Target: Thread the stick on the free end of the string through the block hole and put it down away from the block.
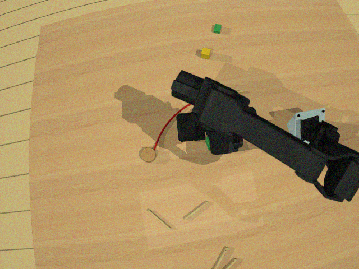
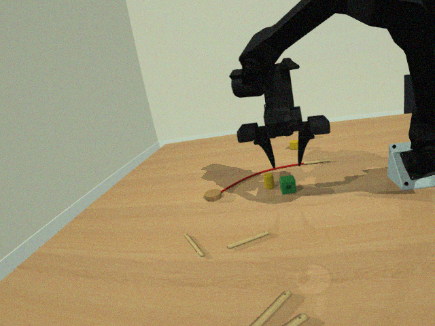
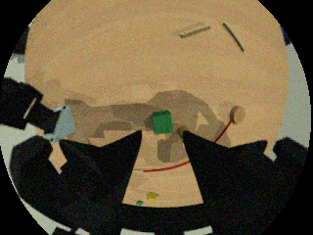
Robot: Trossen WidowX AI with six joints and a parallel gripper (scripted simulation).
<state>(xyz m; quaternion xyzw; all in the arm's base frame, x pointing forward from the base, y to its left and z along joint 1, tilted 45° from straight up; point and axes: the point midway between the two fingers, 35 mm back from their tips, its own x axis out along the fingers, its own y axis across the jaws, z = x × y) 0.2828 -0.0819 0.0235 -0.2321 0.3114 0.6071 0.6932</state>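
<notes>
The green block is 4 cm below my gripper tip. From my gripper tip the other things lie so: round wooden button 18 cm ahead, 5 cm below, 1 cm to the right; then yellow cylinder 4 cm below, 4 cm ahead, 3 cm to the right; then thin stick 14 cm to the right, 9 cm behind, 6 cm below.
</notes>
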